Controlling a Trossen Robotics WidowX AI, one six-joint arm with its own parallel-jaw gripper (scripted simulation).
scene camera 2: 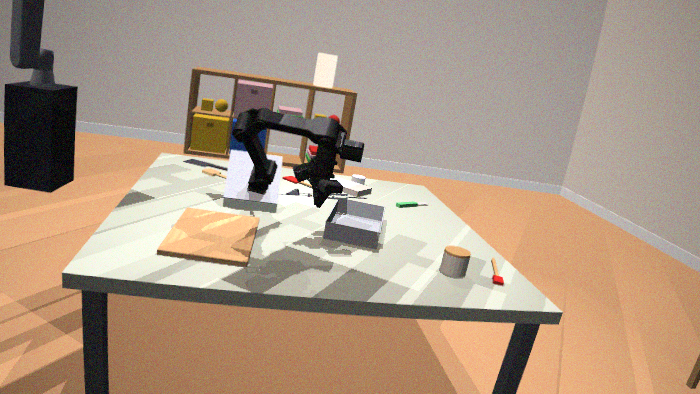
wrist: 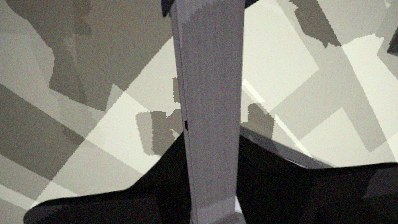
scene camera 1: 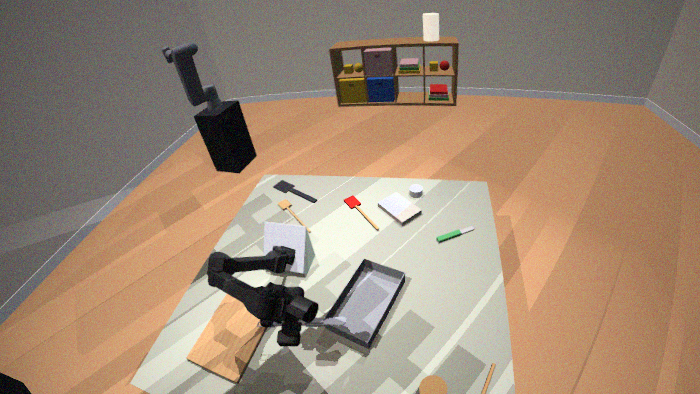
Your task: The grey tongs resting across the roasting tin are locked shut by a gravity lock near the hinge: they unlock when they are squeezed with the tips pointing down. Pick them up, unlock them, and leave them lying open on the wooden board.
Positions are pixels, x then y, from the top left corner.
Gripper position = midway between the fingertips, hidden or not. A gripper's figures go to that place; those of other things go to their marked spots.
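Lidded jar [scene camera 2: 455,260] at 152 cm from the lens; my gripper [scene camera 2: 317,206] at 150 cm from the lens; wooden board [scene camera 2: 208,236] at 147 cm from the lens.
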